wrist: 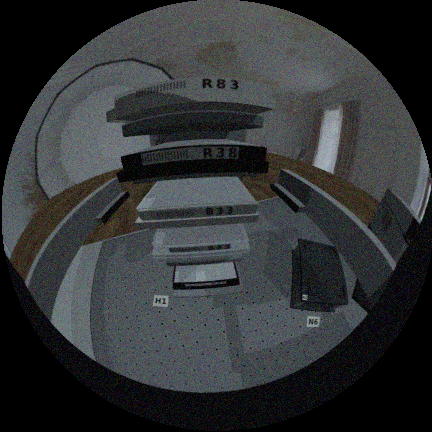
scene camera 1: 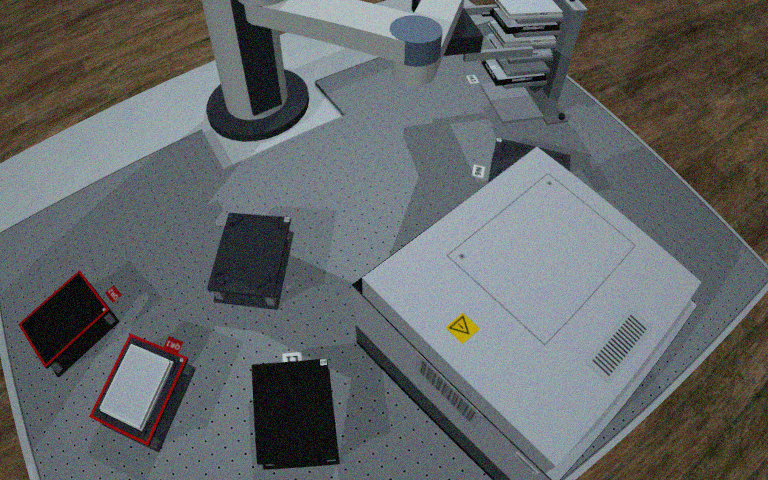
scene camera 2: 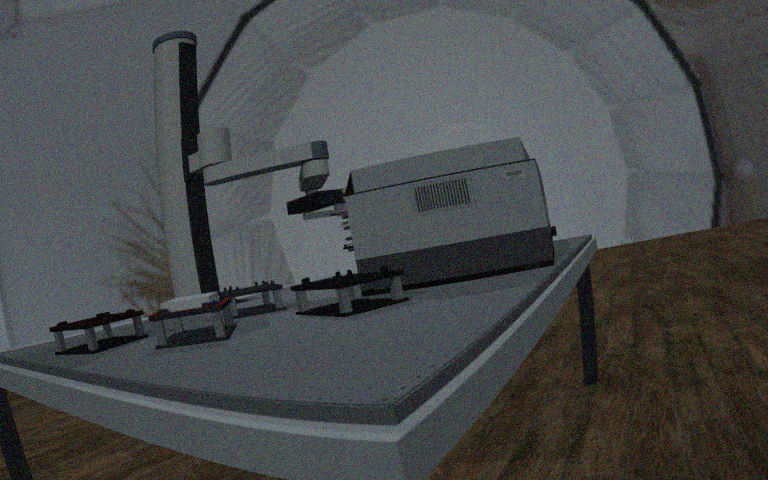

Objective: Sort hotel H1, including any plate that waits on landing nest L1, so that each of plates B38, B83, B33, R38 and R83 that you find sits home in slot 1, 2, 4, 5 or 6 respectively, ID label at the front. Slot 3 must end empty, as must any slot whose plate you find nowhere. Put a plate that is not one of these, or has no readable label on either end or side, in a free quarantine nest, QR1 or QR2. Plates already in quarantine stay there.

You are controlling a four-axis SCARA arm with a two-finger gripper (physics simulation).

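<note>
Gripper visible, also in scene camera 2 and the wrist view. Pictures also show pale plate B33, pale plate B83. Hotel H1, landing nest L1. Quarantine nest QR1, quarantine nest QR2.
</note>
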